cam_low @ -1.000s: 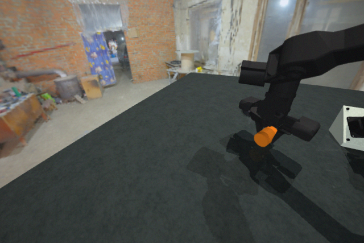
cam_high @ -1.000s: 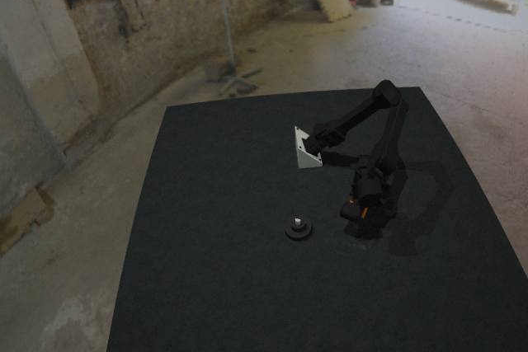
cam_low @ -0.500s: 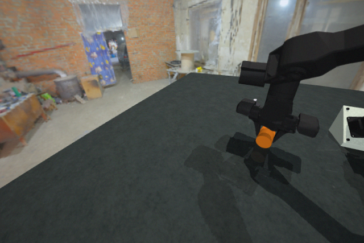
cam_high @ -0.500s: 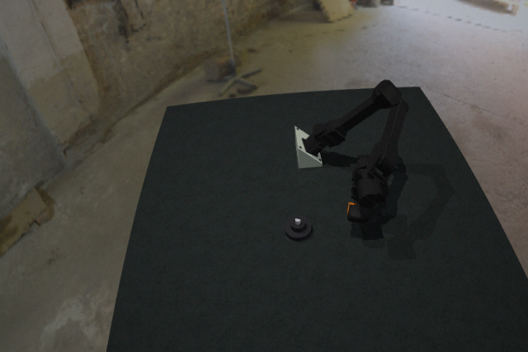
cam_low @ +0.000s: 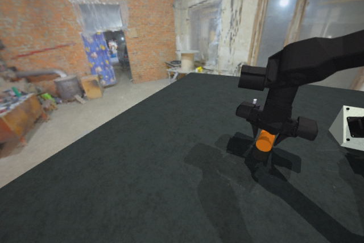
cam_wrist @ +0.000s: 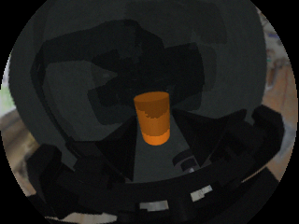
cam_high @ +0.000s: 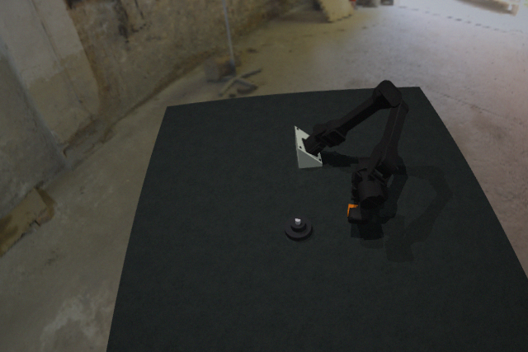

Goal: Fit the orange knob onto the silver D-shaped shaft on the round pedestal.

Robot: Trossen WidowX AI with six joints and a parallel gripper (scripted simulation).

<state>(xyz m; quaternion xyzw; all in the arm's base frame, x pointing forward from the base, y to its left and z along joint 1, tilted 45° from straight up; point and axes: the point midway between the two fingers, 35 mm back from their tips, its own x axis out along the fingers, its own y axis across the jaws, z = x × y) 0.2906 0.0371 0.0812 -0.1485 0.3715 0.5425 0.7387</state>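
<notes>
Right now my gripper tip is 10 mm to the right of the orange knob and 10 mm below it. From my gripper tip the other things lie so: round pedestal 200 mm to the right, 20 mm above, 10 mm ahead.
</notes>
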